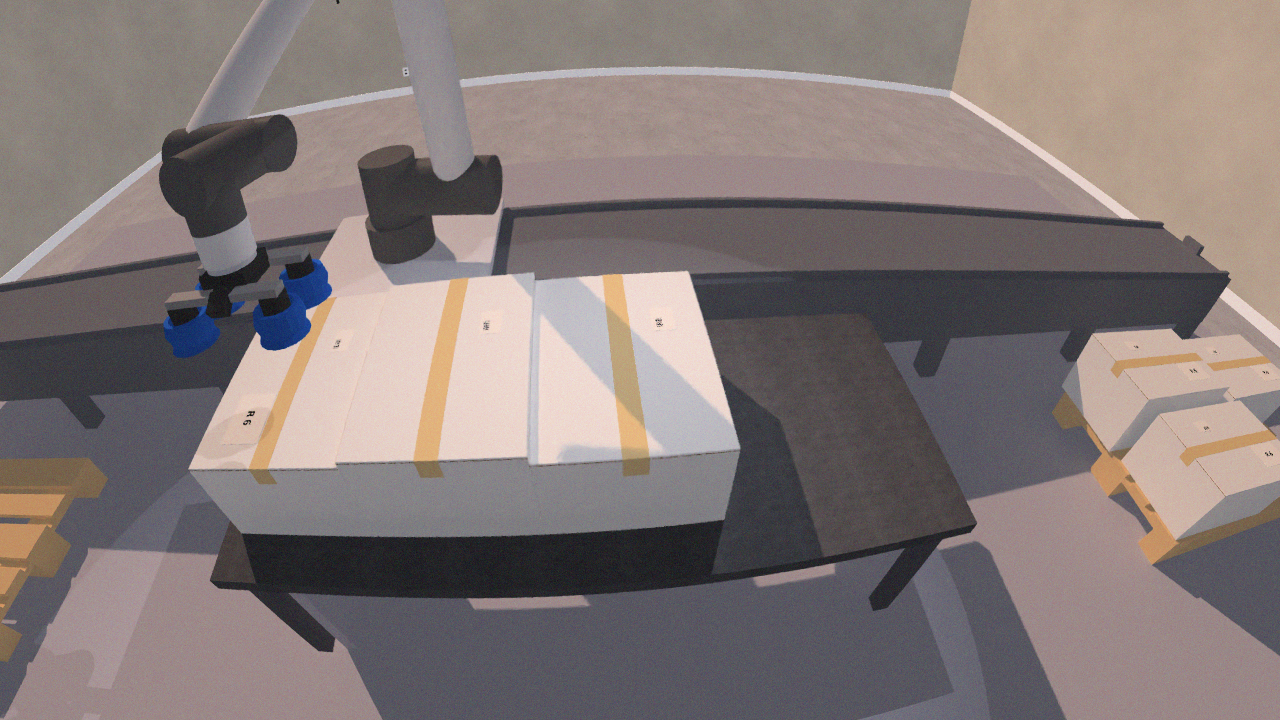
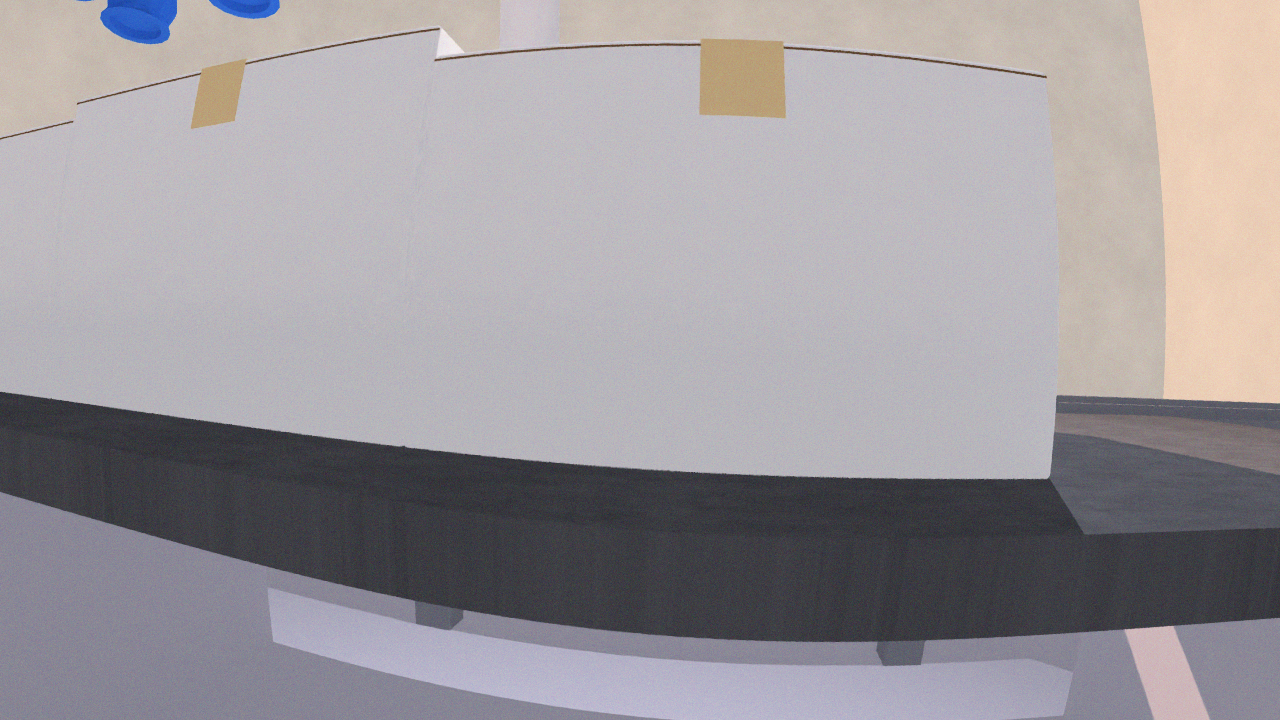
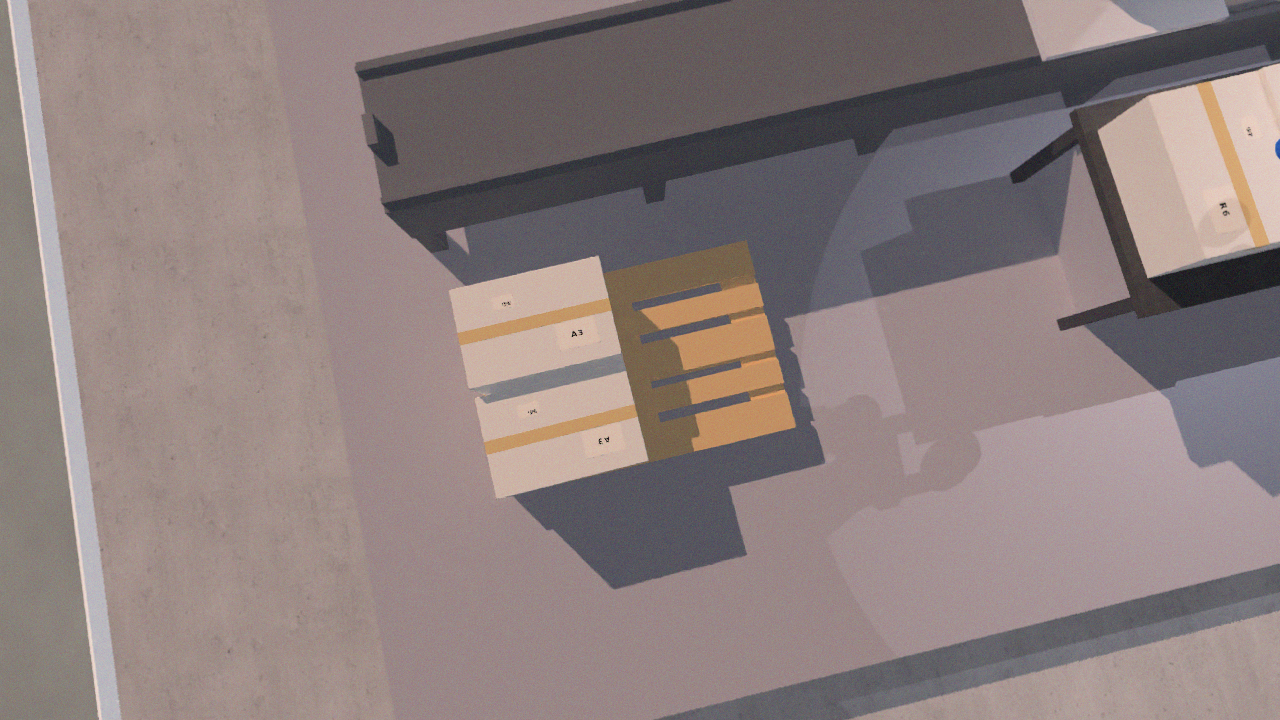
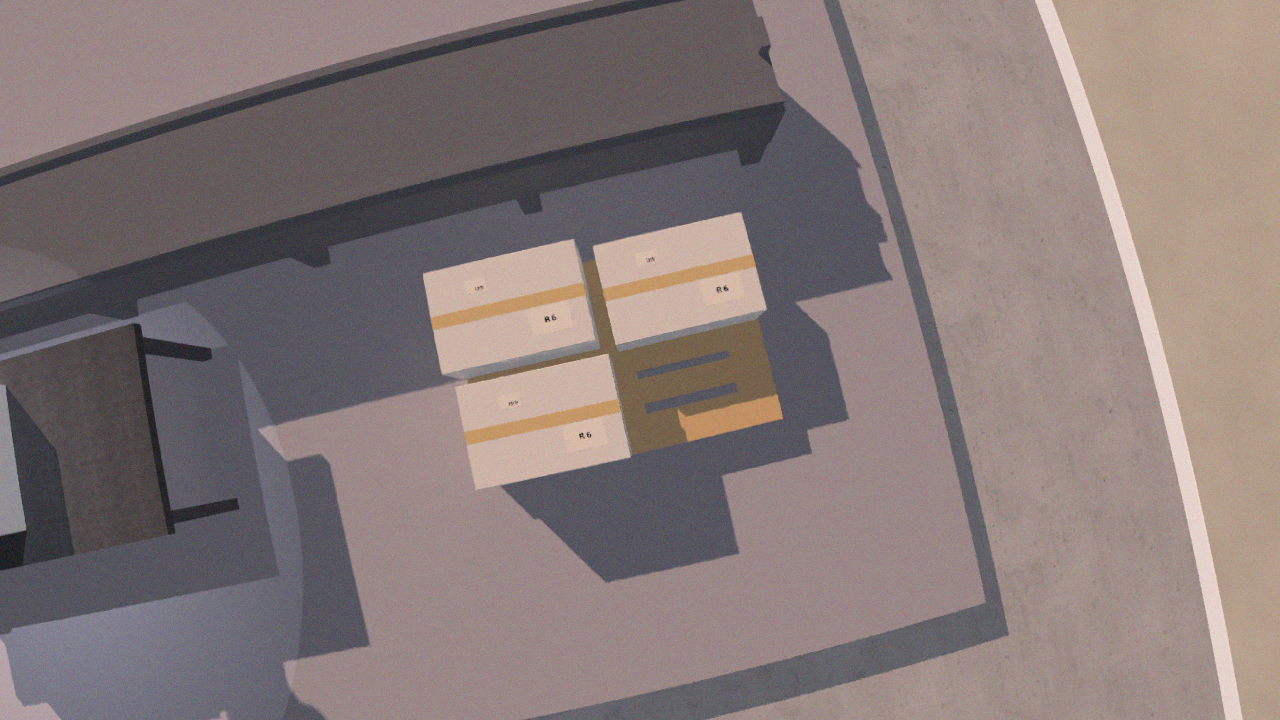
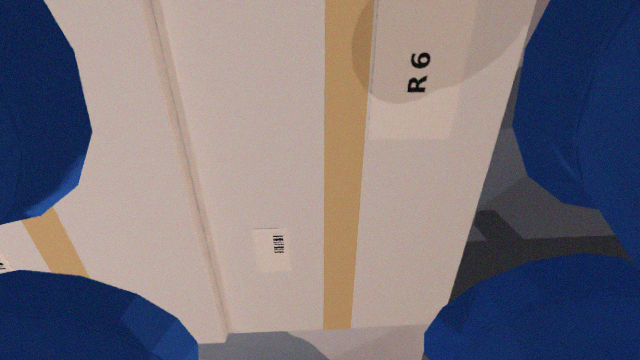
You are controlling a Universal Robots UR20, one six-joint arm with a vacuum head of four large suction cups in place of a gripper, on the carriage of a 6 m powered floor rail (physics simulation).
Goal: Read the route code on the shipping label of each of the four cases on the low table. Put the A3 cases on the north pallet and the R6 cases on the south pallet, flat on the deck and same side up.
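Pixels of known places: end effector, tool point: (image 1: 252, 318) (image 5: 309, 242); arm's base, origin of the base link: (image 1: 403, 245).
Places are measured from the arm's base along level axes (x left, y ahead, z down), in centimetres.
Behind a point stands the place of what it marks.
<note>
Three taped white cases stand side by side on the low table (image 1: 859, 429) {x 130.9, y 96.2, z 4.0 cm} (image 4: 98, 438) {x 129.7, y 89.4, z 4.0 cm}. The left case (image 1: 308, 411) {x 3.7, y 101.5, z -21.1 cm} (image 3: 1194, 161) {x -15.8, y 85.1, z -21.1 cm} (image 5: 270, 150) {x 4.7, y 94.0, z -21.1 cm} reads R6 on top. The middle case (image 1: 483, 394) {x 44.0, y 100.9, z -22.8 cm} (image 2: 241, 268) {x 39.1, y 117.0, z -6.8 cm} and right case (image 1: 581, 376) {x 63.3, y 95.2, z -20.4 cm} (image 2: 742, 268) {x 72.0, y 117.0, z -6.8 cm} show small barcode stickers on top; no route code shows on them. My gripper (image 1: 239, 308) (image 5: 312, 165) is open, its blue cups apart from and above the left case's top. The north pallet (image 3: 733, 420) {x -173.1, y 131.5, z 42.7 cm} bears two A3 cases (image 3: 528, 349) {x -243.9, y 89.4, z 13.6 cm} (image 3: 554, 465) {x -244.2, y 132.5, z 18.5 cm}. The south pallet (image 4: 733, 420) {x 365.4, y 136.1, z 42.7 cm} bears three R6 cases (image 4: 483, 344) {x 280.7, y 88.1, z 12.6 cm} (image 4: 662, 313) {x 346.1, y 91.4, z 17.3 cm} (image 4: 546, 456) {x 293.8, y 132.2, z 15.0 cm}.
The floor rail (image 1: 805, 241) (image 3: 716, 98) (image 4: 402, 143) runs behind the table and both pallets. The white carriage (image 1: 456, 241) {x 20.6, y 1.5, z 0.0 cm} stands on it behind the cases. Bare slats show on the right of the north pallet and at the south pallet's lower right corner.
</note>
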